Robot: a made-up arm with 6 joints. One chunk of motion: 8 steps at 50 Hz.
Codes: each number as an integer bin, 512 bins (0 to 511) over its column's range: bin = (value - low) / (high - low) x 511, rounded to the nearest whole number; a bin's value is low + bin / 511 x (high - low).
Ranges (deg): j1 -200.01..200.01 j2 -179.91..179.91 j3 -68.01..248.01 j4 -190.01..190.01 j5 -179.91..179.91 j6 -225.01..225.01
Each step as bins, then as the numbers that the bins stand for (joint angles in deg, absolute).
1 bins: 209 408 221 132 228 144
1 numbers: -36.40 107.38 68.66 -91.84 -19.36 -98.19
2 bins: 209 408 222 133 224 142
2 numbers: -36.40 107.38 69.28 -91.10 -22.18 -99.96
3 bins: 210 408 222 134 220 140
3 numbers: -35.62 107.38 69.28 -90.36 -25.00 -101.72
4 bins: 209 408 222 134 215 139
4 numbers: -36.40 107.38 69.28 -90.36 -28.52 -102.60
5 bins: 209 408 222 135 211 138
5 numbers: -36.40 107.38 69.28 -89.61 -31.33 -103.48
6 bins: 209 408 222 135 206 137
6 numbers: -36.40 107.38 69.28 -89.61 -34.86 -104.36
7 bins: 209 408 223 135 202 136
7 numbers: -36.40 107.38 69.90 -89.61 -37.67 -105.24
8 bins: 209 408 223 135 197 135
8 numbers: -36.40 107.38 69.90 -89.61 -41.19 -106.12
